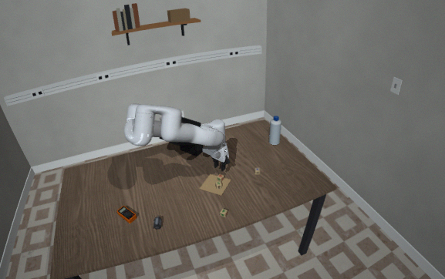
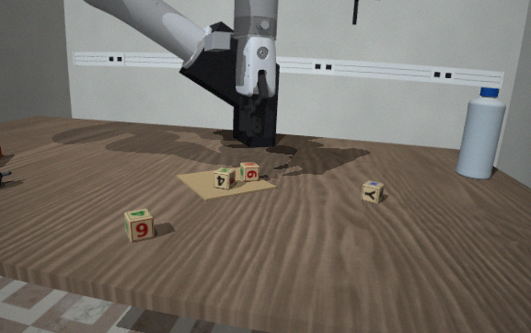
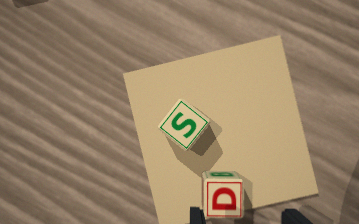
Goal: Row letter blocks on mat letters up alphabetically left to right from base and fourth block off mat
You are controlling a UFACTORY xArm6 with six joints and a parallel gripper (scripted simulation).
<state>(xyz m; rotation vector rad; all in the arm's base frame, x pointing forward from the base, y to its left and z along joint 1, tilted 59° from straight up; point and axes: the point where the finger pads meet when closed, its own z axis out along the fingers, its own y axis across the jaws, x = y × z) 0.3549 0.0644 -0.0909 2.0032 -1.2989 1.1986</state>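
Right now my hand is 110 mm above the tan mat, 50 mm to the left of it and 10 mm short of it. Also, from my hand: white bottle (540 mm to the left, 40 mm behind, 10 mm below); then orange meter (570 mm to the right, 110 mm behind, 100 mm below); then grey device (460 mm to the right, 90 mm below, 40 mm ahead).
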